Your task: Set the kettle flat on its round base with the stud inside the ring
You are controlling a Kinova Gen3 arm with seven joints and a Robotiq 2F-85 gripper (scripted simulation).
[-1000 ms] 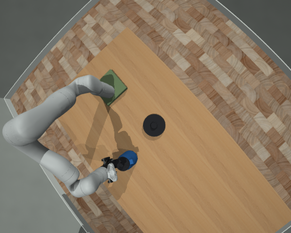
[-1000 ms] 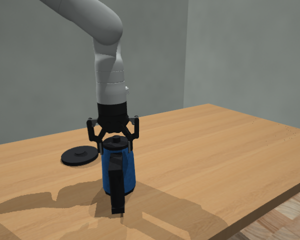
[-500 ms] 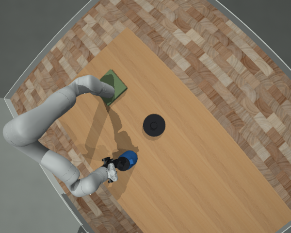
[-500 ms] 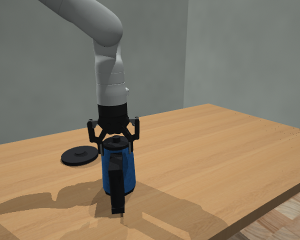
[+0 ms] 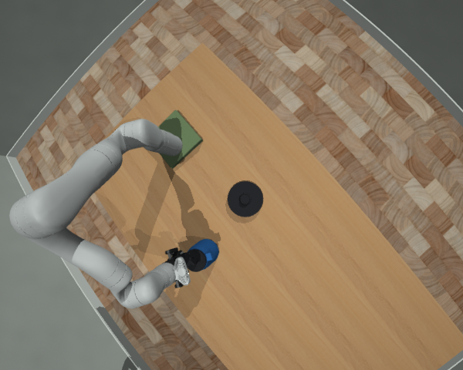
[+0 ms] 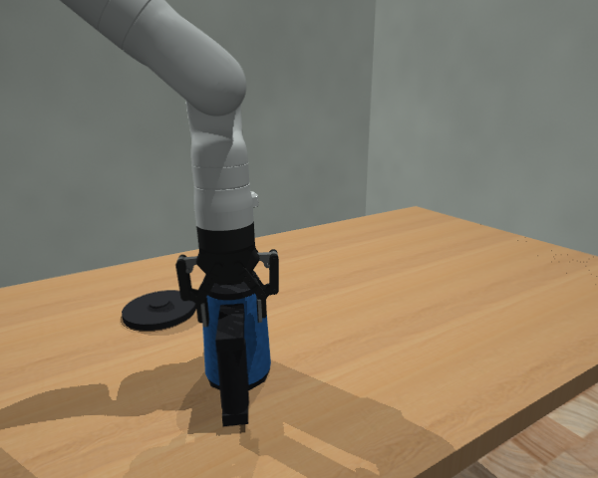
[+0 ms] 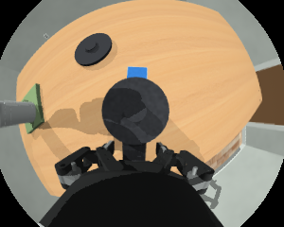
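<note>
The blue kettle is 5 cm below my hand, 2 cm to the left of it and 1 cm ahead of it. Also, from my hand: black round base 33 cm to the left, 13 cm below, 6 cm behind.
</note>
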